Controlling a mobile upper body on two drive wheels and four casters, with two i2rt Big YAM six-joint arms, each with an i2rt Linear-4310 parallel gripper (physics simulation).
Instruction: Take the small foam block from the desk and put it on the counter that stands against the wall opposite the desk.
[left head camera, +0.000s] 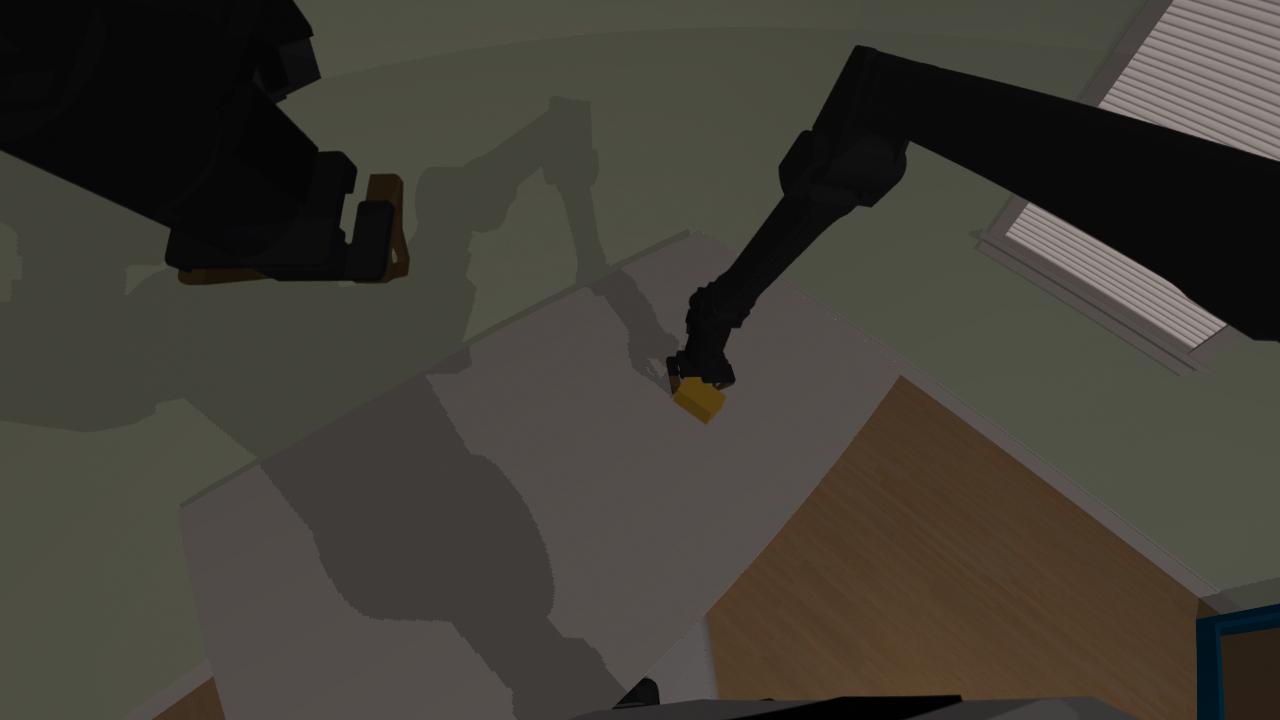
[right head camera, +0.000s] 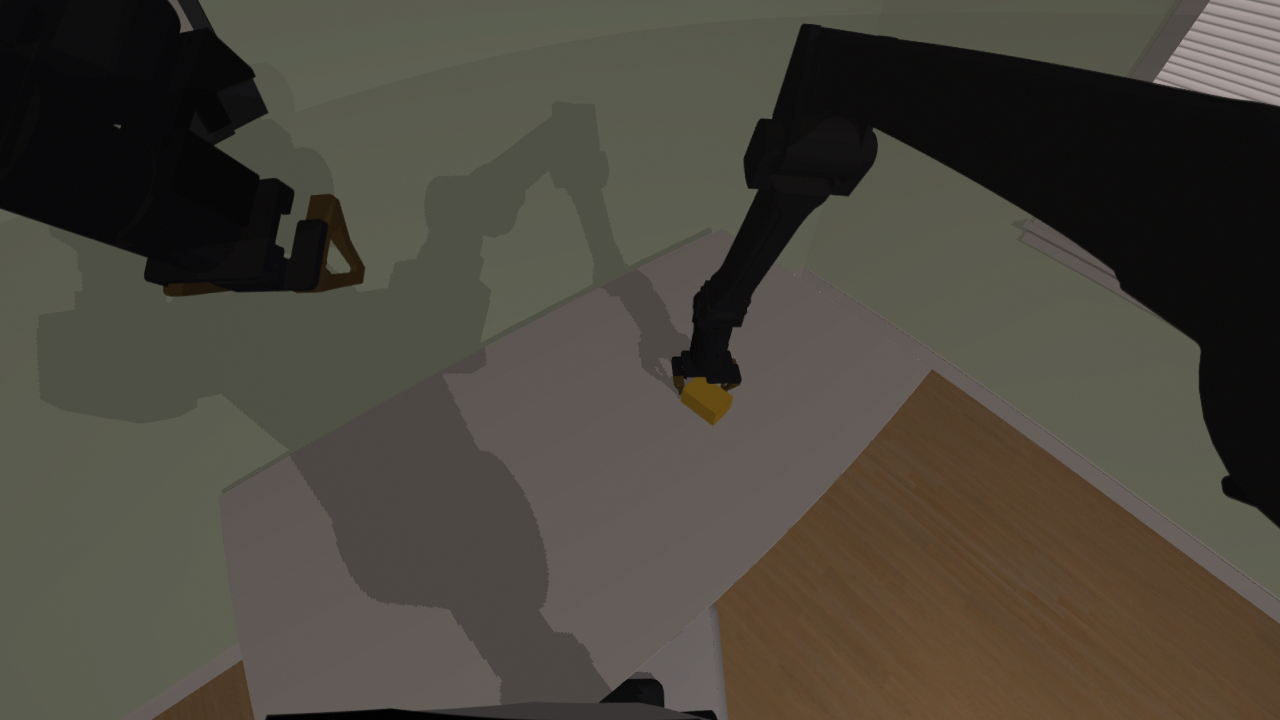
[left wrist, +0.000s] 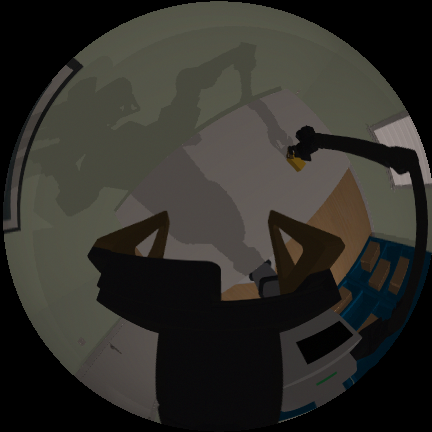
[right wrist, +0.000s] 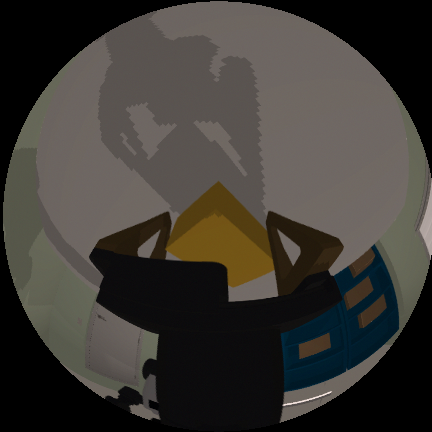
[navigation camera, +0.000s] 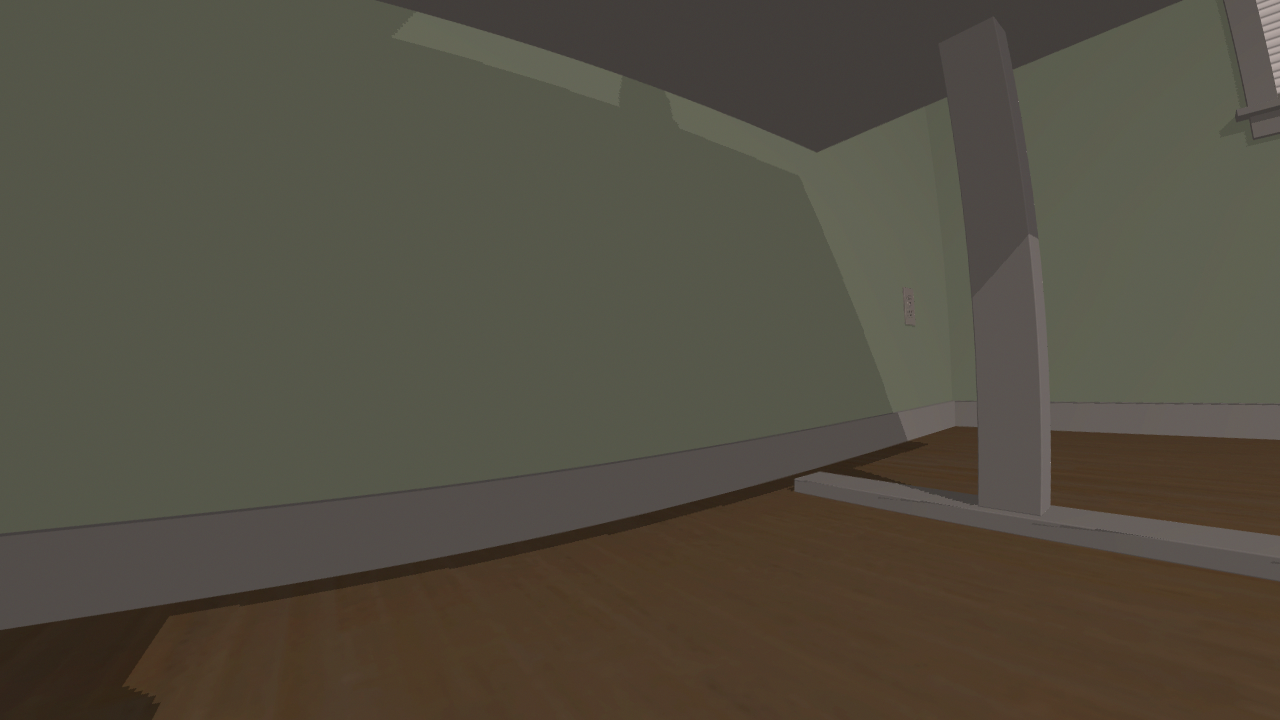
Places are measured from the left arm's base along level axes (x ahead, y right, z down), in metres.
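Pixels of known places: left gripper, fingertip midpoint: (left head camera: 346, 267) (right head camera: 314, 277) (left wrist: 218, 215); right gripper, fingertip midpoint: (left head camera: 692, 391) (right head camera: 700, 392) (left wrist: 293, 157) (right wrist: 218, 216).
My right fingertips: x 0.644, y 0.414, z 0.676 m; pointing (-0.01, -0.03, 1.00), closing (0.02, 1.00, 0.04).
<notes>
Behind a point stands the place of what it marks.
The small yellow foam block (left head camera: 698, 402) @[x 0.594, y 0.412, z 0.645 m] (right head camera: 707, 402) @[x 0.596, y 0.419, z 0.645 m] (left wrist: 296, 162) @[x 0.605, y 0.412, z 0.645 m] (right wrist: 220, 247) @[x 0.637, y 0.417, z 0.645 m] is at the pale grey desk (left head camera: 626, 501) @[x 0.406, y 0.251, z 0.690 m] (right head camera: 626, 501) @[x 0.405, y 0.252, z 0.690 m] (right wrist: 325, 125) @[x 0.744, y 0.511, z 0.690 m]. My right gripper (left head camera: 699, 386) @[x 0.644, y 0.414, z 0.676 m] (right head camera: 705, 387) @[x 0.644, y 0.414, z 0.676 m] (right wrist: 218, 216) @[x 0.644, y 0.414, z 0.676 m] is open at the block, pointing down. In the right wrist view the block lies turned cornerwise between the spread fingers, its side corners close to both; contact is unclear. My left gripper (left wrist: 218, 215) @[x 0.369, y 0.000, z 0.122 m] is open and empty, high above and away from the block. I cannot identify the counter in these views.
A blue shelf unit (left head camera: 1208, 662) (right wrist: 345, 337) with brown boxes stands beyond the wooden floor (left head camera: 939, 537) @[x 0.403, y 1.551, z 1.410 m]. A window with blinds (left head camera: 1181, 80) @[x 1.133, y 1.866, z -0.091 m] is at upper right. In the navigation camera, a desk leg (navigation camera: 1011, 376) @[x 0.903, y 0.669, z 1.207 m] stands on a floor bar (navigation camera: 895, 492) near the green wall (navigation camera: 447, 268) @[x 0.896, y -0.062, z 1.039 m].
</notes>
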